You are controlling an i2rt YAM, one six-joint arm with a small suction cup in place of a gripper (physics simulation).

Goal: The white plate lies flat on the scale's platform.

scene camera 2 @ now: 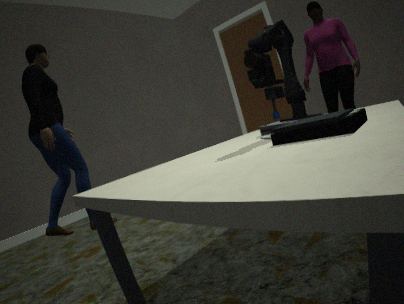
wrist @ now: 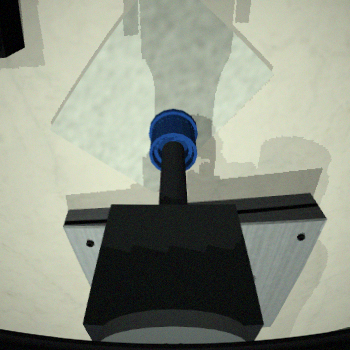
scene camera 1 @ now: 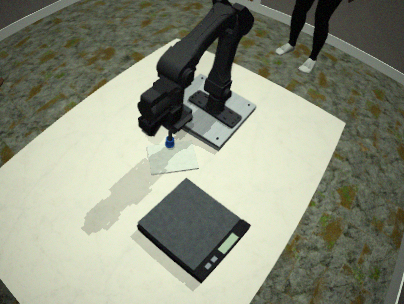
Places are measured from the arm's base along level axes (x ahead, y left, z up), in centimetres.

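Where they show: end effector, tool point: (scene camera 2: pixel 276 118) (wrist: pixel 172 130) (scene camera 1: pixel 169 144); arm's base, origin of the base link: (scene camera 2: pixel 300 118) (scene camera 1: pixel 214 109).
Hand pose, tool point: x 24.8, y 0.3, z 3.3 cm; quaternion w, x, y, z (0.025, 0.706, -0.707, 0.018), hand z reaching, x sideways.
Each offset is from my tool point to the top centre of the thing. "pt": to the spot under its first point. Level surfaces: height alone.
The white plate {dx -0.2, dy +0.9, dz -5.7 cm} (scene camera 1: pixel 181 161) (wrist: pixel 107 100) is a thin pale square. It lies flat on the table between the arm's base and the scale, apart from the scale. The black scale {dx +15.6, dy +22.1, dz -1.8 cm} (scene camera 1: pixel 187 222) (scene camera 2: pixel 320 128) has a dark grey platform with no plate on it; its corner {pt dx +6.1, dy +10.8, dz -4.3 cm} (wrist: pixel 9 30) shows at the upper left of the wrist view. My gripper, a blue suction cup (scene camera 1: pixel 170 143) (scene camera 2: pixel 276 116) (wrist: pixel 173 125), points down a little above the plate, near its edge on the base side. It is open and holds nothing. Its shadow falls across the plate.
The arm's silver base plate (scene camera 1: pixel 242 103) (wrist: pixel 280 250) is close behind the white plate. The scale's display {dx +14.1, dy +32.4, dz -2.3 cm} (scene camera 1: pixel 229 243) faces away from the arm. The white table {dz -6.3 cm} (scene camera 1: pixel 300 150) (scene camera 2: pixel 225 180) carries all of this. Two people stand beyond the table.
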